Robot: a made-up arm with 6 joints. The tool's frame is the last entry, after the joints.
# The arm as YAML. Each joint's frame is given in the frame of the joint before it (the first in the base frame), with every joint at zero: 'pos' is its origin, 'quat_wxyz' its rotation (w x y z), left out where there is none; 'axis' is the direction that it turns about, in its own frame. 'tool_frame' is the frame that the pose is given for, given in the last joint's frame.
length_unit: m
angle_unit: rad
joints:
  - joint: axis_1
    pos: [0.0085, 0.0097, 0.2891]
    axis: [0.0, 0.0, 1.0]
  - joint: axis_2
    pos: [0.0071, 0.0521, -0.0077]
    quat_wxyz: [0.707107, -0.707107, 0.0, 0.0]
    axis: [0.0, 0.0, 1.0]
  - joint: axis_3
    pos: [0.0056, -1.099, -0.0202]
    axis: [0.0, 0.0, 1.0]
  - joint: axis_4
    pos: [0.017, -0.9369, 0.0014]
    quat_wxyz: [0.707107, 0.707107, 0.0, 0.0]
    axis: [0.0, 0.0, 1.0]
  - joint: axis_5
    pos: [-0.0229, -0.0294, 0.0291]
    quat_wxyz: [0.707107, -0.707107, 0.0, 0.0]
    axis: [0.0, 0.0, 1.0]
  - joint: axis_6
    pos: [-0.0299, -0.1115, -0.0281]
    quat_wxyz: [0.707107, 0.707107, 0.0, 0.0]
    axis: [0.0, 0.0, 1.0]
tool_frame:
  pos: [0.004, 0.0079, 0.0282]
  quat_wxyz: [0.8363, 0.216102, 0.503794, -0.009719]
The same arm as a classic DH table. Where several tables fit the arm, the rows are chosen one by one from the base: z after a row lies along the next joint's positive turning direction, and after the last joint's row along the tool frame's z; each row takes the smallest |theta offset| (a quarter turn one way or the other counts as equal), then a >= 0, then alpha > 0; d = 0 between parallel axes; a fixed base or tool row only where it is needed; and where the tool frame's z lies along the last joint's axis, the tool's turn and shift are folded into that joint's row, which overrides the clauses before.
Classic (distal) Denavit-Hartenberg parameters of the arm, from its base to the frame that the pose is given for. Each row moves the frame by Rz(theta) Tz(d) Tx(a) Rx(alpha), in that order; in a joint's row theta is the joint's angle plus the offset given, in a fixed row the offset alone. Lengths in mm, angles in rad.
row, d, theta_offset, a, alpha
base (fixed), 0, 0.8512, 12.9, 0
axis_1, 281.4, -0.8512, 7.1, -1.5708
axis_2, 0, -1.5657, 1099, 0
axis_3, 33.3, 1.5657, 17, 1.5708
axis_4, 966, 0, -22.9, -1.5708
axis_5, -57.5, 0, -29.9, 1.5708
axis_6, 139.5, 1.154, 8.8, 1.1604
tool (fixed), 0.5, -1.1772, 0, 0

